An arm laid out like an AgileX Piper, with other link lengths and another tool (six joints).
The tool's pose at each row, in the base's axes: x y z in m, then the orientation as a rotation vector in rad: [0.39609 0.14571 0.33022 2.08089 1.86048 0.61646]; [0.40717 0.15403 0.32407 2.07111 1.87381 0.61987]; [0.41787 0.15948 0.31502 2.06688 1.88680 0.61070]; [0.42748 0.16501 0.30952 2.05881 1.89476 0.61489]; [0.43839 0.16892 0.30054 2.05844 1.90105 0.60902]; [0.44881 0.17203 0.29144 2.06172 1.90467 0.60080]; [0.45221 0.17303 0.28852 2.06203 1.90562 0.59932]
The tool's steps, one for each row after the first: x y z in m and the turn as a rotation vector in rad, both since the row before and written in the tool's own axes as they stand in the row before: [0.00832 0.00560 0.01137 0.00103 0.00582 -0.01022]; [0.00497 0.00432 0.01352 0.00792 -0.00059 -0.00854]; [0.00538 0.00519 0.00986 -0.00128 0.00421 -0.00711]; [0.00334 0.00486 0.01342 0.00527 -0.00065 -0.00331]; [0.00250 0.00454 0.01320 0.00653 -0.00236 -0.00048]; [0.00082 0.00153 0.00425 0.00119 -0.00036 -0.00036]
